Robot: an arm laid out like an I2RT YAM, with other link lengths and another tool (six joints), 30 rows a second.
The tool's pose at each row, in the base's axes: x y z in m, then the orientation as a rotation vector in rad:
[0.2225 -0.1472 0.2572 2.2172 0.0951 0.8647]
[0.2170 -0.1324 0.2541 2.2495 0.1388 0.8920]
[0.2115 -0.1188 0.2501 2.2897 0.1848 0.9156]
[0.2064 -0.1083 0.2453 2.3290 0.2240 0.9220]
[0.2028 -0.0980 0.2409 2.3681 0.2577 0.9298]
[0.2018 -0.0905 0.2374 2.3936 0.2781 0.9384]
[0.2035 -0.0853 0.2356 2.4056 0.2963 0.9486]
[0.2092 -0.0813 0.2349 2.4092 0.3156 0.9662]
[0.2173 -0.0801 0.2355 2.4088 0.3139 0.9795]
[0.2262 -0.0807 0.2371 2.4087 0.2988 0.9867]
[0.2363 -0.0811 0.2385 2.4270 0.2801 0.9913]
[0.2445 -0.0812 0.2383 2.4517 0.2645 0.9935]
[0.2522 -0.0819 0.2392 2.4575 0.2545 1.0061]
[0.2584 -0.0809 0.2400 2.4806 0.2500 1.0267]
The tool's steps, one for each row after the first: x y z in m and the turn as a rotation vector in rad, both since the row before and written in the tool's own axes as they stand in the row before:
[-0.0013 -0.0117 -0.0109 0.0478 0.0235 -0.0095]
[-0.0018 -0.0119 -0.0092 0.0552 0.0195 -0.0094]
[-0.0028 -0.0106 -0.0063 0.0490 0.0059 -0.0106]
[-0.0014 -0.0106 -0.0049 0.0474 0.0056 -0.0060]
[0.0001 -0.0081 -0.0019 0.0311 0.0057 -0.0015]
[0.0022 -0.0053 0.0001 0.0188 0.0088 -0.0041]
[0.0053 -0.0037 0.0027 0.0132 0.0155 -0.0054]
[0.0066 -0.0005 0.0048 0.0016 0.0089 0.0049]
[0.0070 0.0015 0.0055 -0.0040 0.0020 0.0115]
[0.0079 0.0012 0.0064 0.0104 -0.0039 0.0196]
[0.0057 0.0000 0.0059 0.0167 -0.0061 0.0192]
[0.0058 0.0011 0.0051 0.0044 0.0057 0.0119]
[0.0053 -0.0005 0.0035 0.0233 0.0087 0.0169]

